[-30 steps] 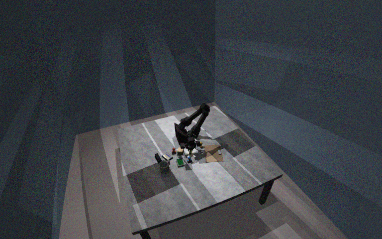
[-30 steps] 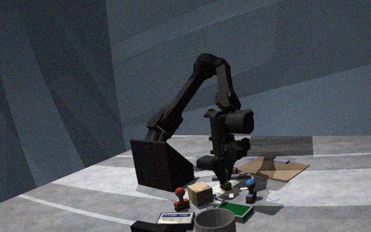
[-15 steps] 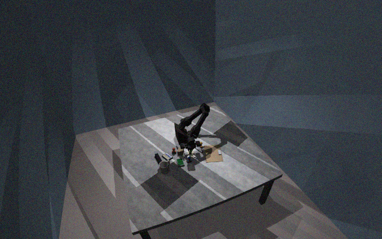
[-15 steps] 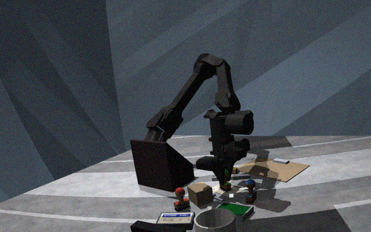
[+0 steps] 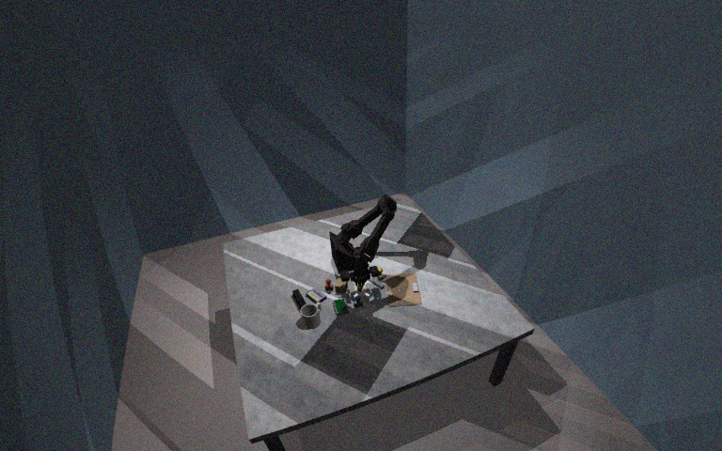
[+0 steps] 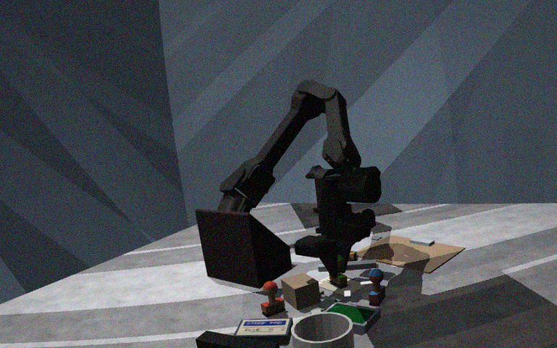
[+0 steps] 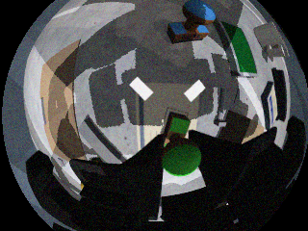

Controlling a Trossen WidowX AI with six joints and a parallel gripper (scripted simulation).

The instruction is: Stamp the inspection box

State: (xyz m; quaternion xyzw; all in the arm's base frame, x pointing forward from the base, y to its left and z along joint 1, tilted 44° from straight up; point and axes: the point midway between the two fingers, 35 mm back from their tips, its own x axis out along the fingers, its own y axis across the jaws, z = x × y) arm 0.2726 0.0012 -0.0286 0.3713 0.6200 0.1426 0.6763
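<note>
Now: the green-knobbed stamp right at my gripper tip. Round my gripper tip: wooden cube 5 cm behind, 8 cm to the right; then grey bar 1 cm behind, 9 cm to the left, 2 cm below; then card 1 cm to the left, 2 cm below.
</note>
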